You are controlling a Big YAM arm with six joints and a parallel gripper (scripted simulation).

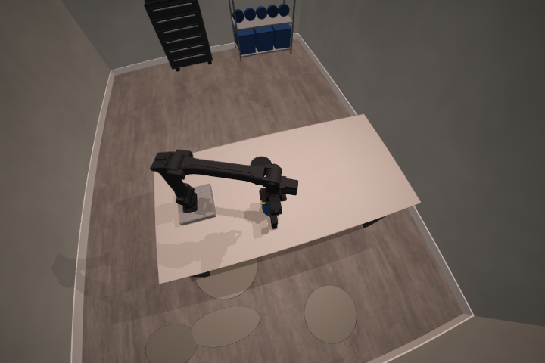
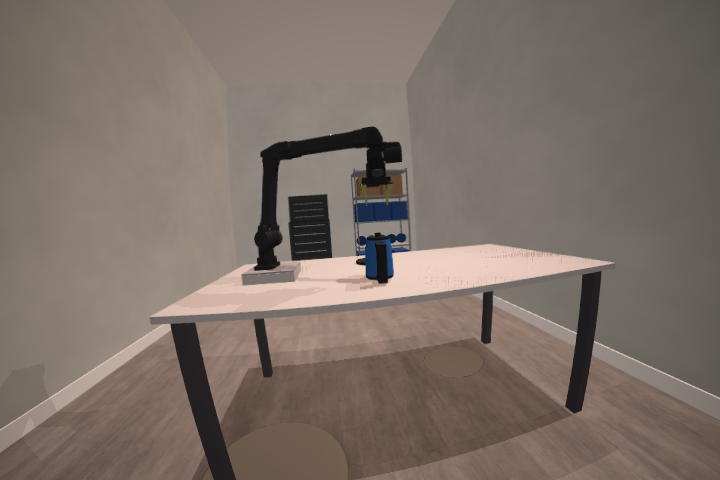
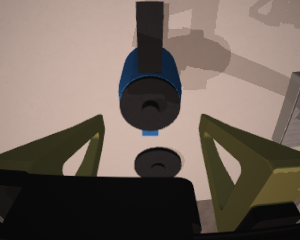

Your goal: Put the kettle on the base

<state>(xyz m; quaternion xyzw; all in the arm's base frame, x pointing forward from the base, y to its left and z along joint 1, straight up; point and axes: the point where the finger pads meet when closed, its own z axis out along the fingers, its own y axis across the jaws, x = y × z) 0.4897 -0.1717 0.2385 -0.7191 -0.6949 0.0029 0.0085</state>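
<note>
Right now my hand is 200 mm above the blue kettle and 30 mm to the right of it. Also, from my hand: round black base 370 mm to the left, 280 mm below, 10 mm behind.
</note>
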